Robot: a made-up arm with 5 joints. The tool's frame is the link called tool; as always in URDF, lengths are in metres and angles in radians.
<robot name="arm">
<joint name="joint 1" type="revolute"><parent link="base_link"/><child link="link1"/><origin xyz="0 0 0.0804" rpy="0 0 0"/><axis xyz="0 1 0"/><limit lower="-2.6" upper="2.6"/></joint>
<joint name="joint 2" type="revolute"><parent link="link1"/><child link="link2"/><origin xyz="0.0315 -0.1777 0.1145" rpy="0 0 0"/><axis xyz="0 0 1"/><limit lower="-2.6" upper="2.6"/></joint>
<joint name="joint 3" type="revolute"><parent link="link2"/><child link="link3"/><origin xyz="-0.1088 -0.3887 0.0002" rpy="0 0 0"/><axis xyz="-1 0 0"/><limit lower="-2.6" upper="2.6"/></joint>
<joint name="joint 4" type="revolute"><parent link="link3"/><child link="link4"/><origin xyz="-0.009 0.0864 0.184" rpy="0 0 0"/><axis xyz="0 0 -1"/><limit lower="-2.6" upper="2.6"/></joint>
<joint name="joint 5" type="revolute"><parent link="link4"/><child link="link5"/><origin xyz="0.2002 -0.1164 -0.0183" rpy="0 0 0"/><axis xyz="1 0 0"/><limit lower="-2.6" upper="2.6"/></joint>
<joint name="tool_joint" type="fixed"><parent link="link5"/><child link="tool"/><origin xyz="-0.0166 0.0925 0.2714" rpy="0 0 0"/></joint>
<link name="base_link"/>
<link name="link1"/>
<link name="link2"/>
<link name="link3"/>
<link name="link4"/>
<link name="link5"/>
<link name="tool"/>
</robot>
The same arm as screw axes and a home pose.
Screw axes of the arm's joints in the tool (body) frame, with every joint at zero. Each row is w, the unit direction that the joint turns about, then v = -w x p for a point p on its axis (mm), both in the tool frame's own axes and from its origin. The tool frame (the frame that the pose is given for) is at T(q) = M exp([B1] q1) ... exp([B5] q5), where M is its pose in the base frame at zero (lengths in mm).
B1: w 0 1 0 v 551.8 0 -97.3
B2: w 0 0 1 v 326.2 65.8 0
B3: w -1 0 0 v 0 437.1 -62.5
B4: w 0 0 -1 v -23.9 -183.6 0
B5: w 1 0 0 v 0 -271.4 92.5
M: xyz 97.3 -503.9 632.2 (mm) rpy 0 0 0 (deg, as in URDF)
Joint limits (deg, base to tool): -148.97..148.97 -148.97..148.97 -148.97..148.97 -148.97..148.97 -148.97..148.97

